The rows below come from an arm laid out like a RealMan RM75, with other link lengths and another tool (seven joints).
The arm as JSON. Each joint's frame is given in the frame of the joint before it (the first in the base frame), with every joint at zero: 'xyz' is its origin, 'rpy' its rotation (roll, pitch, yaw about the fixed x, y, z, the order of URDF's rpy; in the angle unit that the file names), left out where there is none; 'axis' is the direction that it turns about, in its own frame. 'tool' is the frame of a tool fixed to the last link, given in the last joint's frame.
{
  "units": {
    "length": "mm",
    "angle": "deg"
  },
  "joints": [
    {
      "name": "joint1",
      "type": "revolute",
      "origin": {
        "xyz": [
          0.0,
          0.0,
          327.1
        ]
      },
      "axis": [
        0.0,
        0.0,
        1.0
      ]
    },
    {
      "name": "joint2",
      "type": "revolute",
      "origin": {
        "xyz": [
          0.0,
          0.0,
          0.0
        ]
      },
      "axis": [
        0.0,
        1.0,
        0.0
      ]
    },
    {
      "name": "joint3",
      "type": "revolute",
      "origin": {
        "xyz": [
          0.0,
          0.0,
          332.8
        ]
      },
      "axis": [
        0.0,
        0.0,
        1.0
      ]
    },
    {
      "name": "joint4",
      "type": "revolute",
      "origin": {
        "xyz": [
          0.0,
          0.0,
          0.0
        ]
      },
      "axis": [
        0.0,
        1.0,
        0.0
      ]
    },
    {
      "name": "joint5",
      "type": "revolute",
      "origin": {
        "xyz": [
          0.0,
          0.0,
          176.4
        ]
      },
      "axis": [
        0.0,
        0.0,
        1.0
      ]
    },
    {
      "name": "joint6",
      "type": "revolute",
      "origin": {
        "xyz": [
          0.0,
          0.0,
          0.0
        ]
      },
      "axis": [
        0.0,
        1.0,
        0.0
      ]
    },
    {
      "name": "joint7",
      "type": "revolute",
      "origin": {
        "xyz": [
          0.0,
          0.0,
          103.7
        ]
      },
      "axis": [
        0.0,
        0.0,
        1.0
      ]
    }
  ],
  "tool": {
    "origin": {
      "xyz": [
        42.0,
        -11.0,
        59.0
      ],
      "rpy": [
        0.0,
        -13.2,
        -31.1
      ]
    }
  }
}
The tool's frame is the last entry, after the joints.
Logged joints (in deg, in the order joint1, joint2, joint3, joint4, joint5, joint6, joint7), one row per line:
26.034 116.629 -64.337 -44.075 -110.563 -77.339 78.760
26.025 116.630 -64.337 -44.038 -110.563 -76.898 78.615
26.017 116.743 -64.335 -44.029 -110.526 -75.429 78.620
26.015 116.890 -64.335 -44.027 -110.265 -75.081 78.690
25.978 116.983 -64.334 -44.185 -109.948 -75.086 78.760
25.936 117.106 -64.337 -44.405 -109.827 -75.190 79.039
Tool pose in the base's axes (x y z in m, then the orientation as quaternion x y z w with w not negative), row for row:
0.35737 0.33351 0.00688 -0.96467 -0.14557 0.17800 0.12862
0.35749 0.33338 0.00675 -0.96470 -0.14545 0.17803 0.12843
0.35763 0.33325 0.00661 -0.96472 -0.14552 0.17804 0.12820
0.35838 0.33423 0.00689 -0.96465 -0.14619 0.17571 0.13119
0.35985 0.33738 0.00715 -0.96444 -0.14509 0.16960 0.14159
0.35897 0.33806 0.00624 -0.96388 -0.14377 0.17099 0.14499
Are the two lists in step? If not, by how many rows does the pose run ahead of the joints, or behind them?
The pose runs 2 rows behind the joints: the pose in row i belongs to the joints in row i - 2.
